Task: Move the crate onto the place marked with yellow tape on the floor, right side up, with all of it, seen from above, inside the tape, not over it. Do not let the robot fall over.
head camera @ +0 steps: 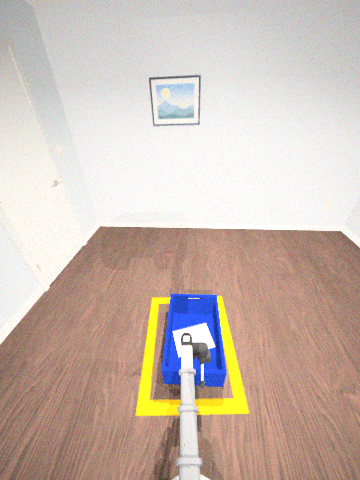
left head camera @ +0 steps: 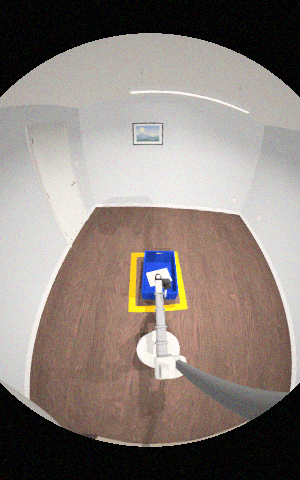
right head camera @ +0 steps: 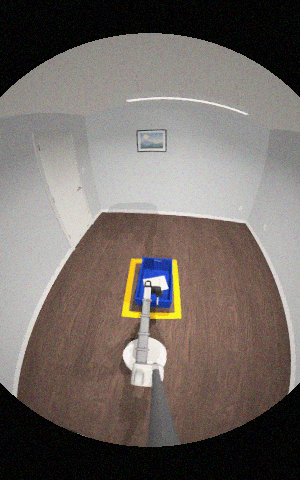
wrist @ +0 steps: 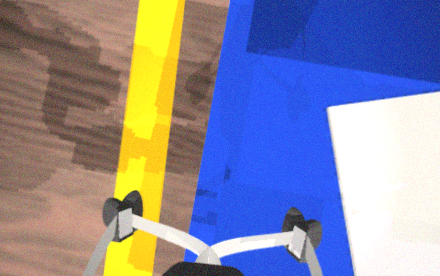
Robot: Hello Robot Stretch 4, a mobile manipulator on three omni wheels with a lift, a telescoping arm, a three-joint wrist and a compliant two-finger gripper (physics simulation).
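Frame: origin at the robot's base, x back, y up, z left, level; metres.
Seen in the pictures: gripper, between the fingertips: (head camera: 200, 372) (wrist: 213, 215).
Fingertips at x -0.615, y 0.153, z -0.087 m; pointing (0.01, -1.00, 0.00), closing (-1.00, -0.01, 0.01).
Note:
Pixels of each thing's middle, then the offset from my fingertips to it.
- blue open-topped crate, middle of its body: (head camera: 193, 334) (right head camera: 155, 281) (left head camera: 158, 274) dx -0.286, dy -0.070, dz +0.032 m
- white sheet, middle of its body: (wrist: 412, 193) (head camera: 193, 338) (right head camera: 154, 283) (left head camera: 158, 276) dx -0.297, dy -0.157, dz +0.033 m
A blue open-topped crate (head camera: 172, 376) (left head camera: 150, 294) (right head camera: 167, 303) (wrist: 270, 125) is right side up, within the yellow tape outline (head camera: 147, 365) (left head camera: 132, 282) (right head camera: 128, 290) (wrist: 150, 75) at its near end and sides, as far as the views show. The gap at its left is wider than at its right. Its far wall hides part of the far tape, so the clearance there cannot be told. My gripper (head camera: 202, 383) (wrist: 213, 215) is open, its fingers spread on either side of the crate's side rim in the wrist view and holding nothing.
A white sheet (head camera: 206, 332) (wrist: 395, 175) lies inside the crate. My arm (head camera: 188, 425) reaches over the near tape and crate end from the white base (left head camera: 145, 350). A door (left head camera: 57, 175) is in the left wall, and a framed picture (head camera: 176, 100) hangs on the far wall.

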